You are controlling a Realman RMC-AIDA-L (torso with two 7-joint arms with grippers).
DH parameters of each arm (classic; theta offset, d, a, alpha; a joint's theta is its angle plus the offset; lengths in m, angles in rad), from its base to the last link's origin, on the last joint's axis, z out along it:
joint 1: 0 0.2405 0 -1.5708
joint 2: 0 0 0 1.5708
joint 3: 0 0.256 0 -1.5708
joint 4: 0 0 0 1.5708
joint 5: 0 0.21 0 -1.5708
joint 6: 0 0 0 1.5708
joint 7: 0 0.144 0 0
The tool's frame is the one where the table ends.
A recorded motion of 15 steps. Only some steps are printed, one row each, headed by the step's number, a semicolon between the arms.
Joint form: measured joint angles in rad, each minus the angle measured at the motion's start. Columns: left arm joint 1, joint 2, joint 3, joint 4, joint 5, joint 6, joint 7; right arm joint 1, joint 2, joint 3, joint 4, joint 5, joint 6, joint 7.
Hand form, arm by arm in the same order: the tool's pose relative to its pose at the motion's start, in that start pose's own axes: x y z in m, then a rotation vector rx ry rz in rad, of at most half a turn. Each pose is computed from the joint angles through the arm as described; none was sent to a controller.
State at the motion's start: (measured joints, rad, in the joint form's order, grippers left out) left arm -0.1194 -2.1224 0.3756 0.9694 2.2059 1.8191 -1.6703; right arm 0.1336 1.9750 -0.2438 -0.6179 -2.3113 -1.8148 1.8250
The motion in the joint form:
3: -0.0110 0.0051 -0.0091 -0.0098 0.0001 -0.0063 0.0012; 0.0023 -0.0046 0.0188 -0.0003 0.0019 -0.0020 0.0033
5: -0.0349 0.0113 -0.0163 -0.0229 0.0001 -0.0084 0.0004; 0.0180 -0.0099 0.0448 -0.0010 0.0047 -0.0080 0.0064
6: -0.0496 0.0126 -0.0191 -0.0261 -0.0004 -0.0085 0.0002; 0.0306 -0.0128 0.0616 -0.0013 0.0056 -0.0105 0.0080
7: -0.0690 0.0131 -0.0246 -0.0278 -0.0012 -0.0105 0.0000; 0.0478 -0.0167 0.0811 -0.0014 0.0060 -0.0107 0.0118
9: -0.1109 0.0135 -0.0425 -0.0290 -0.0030 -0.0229 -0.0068; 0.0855 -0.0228 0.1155 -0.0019 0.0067 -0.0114 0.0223
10: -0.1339 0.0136 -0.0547 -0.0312 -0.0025 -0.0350 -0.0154; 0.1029 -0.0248 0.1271 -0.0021 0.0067 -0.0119 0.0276
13: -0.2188 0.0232 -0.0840 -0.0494 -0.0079 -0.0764 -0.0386; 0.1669 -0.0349 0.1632 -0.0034 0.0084 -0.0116 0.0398
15: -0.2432 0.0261 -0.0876 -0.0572 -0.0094 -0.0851 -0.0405; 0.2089 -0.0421 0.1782 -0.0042 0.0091 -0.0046 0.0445
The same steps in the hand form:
3: 0.0032 -0.0023 0.0007 0.0036 0.0078 0.0024; -0.0031 -0.0005 -0.0029 0.0040 -0.0188 0.0016
5: 0.0105 -0.0039 0.0045 -0.0063 0.0153 0.0123; -0.0114 0.0004 -0.0035 -0.0015 -0.0425 -0.0077
6: 0.0155 -0.0043 0.0074 -0.0136 0.0194 0.0217; -0.0174 0.0011 -0.0031 -0.0056 -0.0570 -0.0155
7: 0.0223 -0.0048 0.0110 -0.0199 0.0266 0.0349; -0.0253 0.0019 -0.0022 -0.0091 -0.0736 -0.0246
9: 0.0374 -0.0070 0.0180 -0.0214 0.0478 0.0560; -0.0416 0.0045 0.0014 -0.0215 -0.1019 -0.0422
10: 0.0455 -0.0088 0.0218 -0.0171 0.0609 0.0599; -0.0486 0.0061 0.0038 -0.0290 -0.1105 -0.0499
13: 0.0768 -0.0135 0.0359 -0.0152 0.1037 0.0858; -0.0749 0.0128 0.0120 -0.0546 -0.1383 -0.0887
15: 0.0855 -0.0135 0.0409 -0.0220 0.1121 0.0978; -0.0921 0.0174 0.0180 -0.0662 -0.1504 -0.1185

